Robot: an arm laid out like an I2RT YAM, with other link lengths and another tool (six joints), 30 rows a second.
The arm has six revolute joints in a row. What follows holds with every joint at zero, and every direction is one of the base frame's. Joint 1 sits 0.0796 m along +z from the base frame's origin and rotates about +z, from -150 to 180 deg. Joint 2 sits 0.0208 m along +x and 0.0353 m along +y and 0.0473 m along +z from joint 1 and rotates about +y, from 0 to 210 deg. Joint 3 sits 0.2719 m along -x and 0.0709 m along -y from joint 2 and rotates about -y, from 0 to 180 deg. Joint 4 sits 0.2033 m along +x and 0.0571 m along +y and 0.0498 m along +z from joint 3 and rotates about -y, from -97 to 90 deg. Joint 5 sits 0.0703 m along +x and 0.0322 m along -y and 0.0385 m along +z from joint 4 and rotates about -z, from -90 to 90 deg. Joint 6 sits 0.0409 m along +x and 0.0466 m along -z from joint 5 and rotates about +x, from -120 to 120 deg. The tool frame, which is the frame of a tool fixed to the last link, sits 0.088 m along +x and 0.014 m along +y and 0.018 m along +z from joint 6; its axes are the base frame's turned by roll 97.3, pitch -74.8 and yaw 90 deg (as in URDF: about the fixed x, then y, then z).
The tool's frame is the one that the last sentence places.
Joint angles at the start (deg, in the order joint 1, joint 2, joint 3, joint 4, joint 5, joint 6): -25.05 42.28 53.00 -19.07 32.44 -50.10
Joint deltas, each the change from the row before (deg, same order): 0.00 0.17 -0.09 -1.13 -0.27 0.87; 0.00 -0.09 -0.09 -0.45 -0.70 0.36; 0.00 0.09 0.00 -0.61 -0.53 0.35; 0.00 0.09 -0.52 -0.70 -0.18 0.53; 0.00 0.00 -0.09 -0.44 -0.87 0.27; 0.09 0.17 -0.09 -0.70 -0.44 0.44; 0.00 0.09 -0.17 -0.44 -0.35 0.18; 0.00 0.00 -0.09 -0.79 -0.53 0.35
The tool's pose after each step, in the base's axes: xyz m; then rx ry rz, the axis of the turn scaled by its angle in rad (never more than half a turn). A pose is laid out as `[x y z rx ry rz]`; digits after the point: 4 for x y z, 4 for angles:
[0.1545 -0.1385 0.3570 1.8745 0.2326 0.6786]
[0.1552 -0.1372 0.3553 1.8830 0.2413 0.6872]
[0.1560 -0.1363 0.3531 1.8946 0.2494 0.6901]
[0.1564 -0.1361 0.3472 1.9141 0.2544 0.6828]
[0.1576 -0.1346 0.3452 1.9242 0.2671 0.6914]
[0.1586 -0.1337 0.3419 1.9396 0.2758 0.6919]
[0.1592 -0.1331 0.3390 1.9505 0.2834 0.6899]
[0.1593 -0.1320 0.3359 1.9650 0.2924 0.6902]

